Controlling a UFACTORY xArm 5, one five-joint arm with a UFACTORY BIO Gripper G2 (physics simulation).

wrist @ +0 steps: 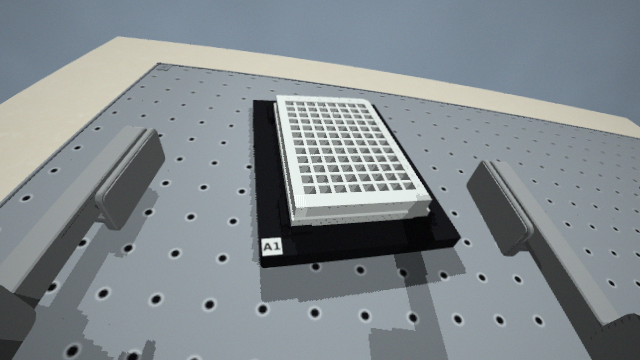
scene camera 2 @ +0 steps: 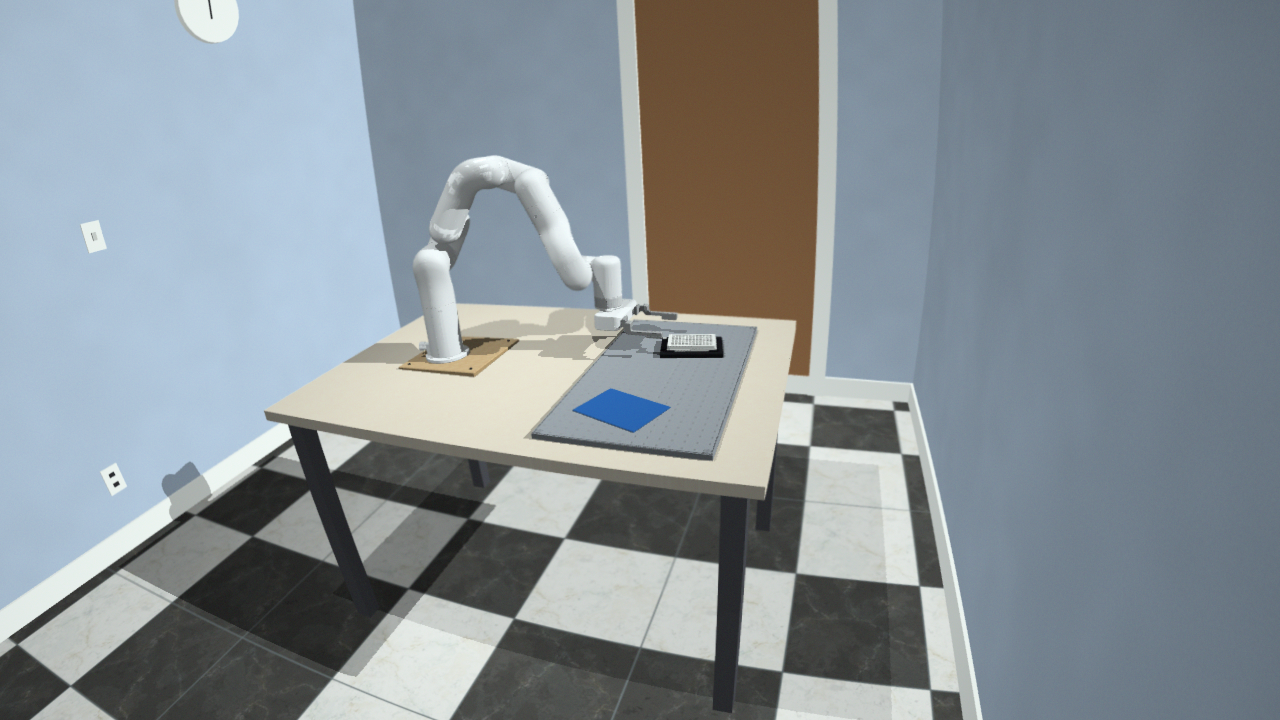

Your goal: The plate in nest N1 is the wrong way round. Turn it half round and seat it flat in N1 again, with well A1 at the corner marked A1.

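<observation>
A white well plate lies in the black nest on the grey perforated board and looks flat. In the wrist view the nest's A1 label is at its near left corner; the plate's far right corner looks cut or rounded. No lettering is readable on the plate. My gripper is open and empty. Its fingers are spread wide, one to each side of the plate and apart from it, above the board and on the near side of the nest.
The grey board lies on the beige table. A blue square lies on the board toward its front end. The arm's base stands on a wooden plate at the table's left.
</observation>
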